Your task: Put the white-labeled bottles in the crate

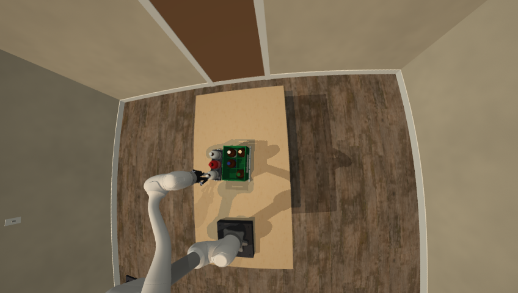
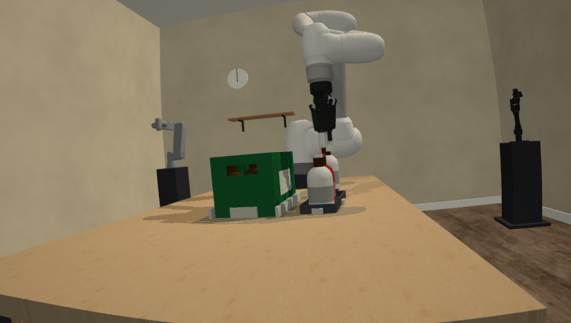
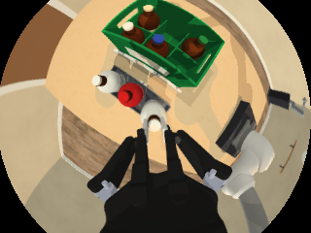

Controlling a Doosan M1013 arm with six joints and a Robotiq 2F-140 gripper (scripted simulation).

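The red-labeled bottle lies 11 cm below my hand and 9 cm ahead of it. The rest, counted from my hand: white-labeled bottle 18 cm ahead, 11 cm below; then dark tray 19 cm below, 9 cm ahead; then green crate 21 cm to the right, 12 cm ahead, 11 cm below.
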